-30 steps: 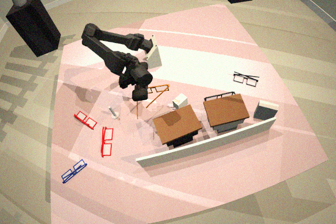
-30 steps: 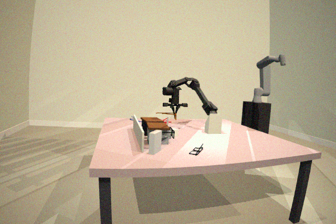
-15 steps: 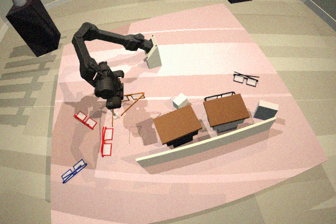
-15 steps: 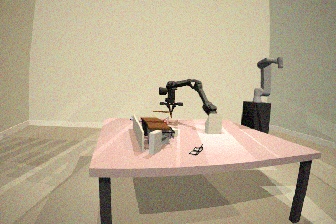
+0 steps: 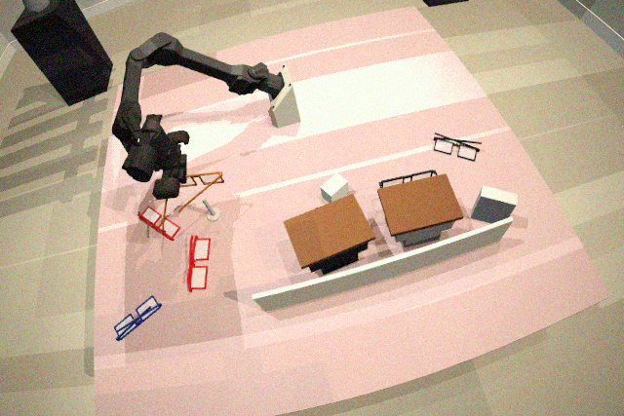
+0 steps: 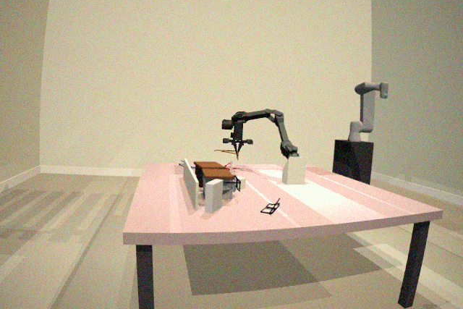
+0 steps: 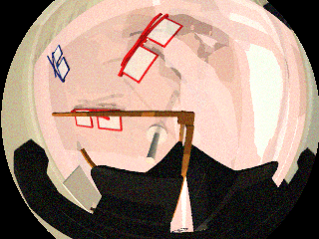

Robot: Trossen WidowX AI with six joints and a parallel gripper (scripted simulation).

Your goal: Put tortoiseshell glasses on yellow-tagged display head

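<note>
Now: the white peg 9 cm below my gripper tip, 4 cm to the left of it and 4 cm ahead of it. The rest, counted from my gripper tip: pale tag block: 37 cm to the left, 9 cm below, 9 cm ahead; then long white wall: 42 cm to the left, 34 cm ahead, 6 cm below; then grey block: 72 cm to the left, 28 cm ahead, 6 cm below.
</note>
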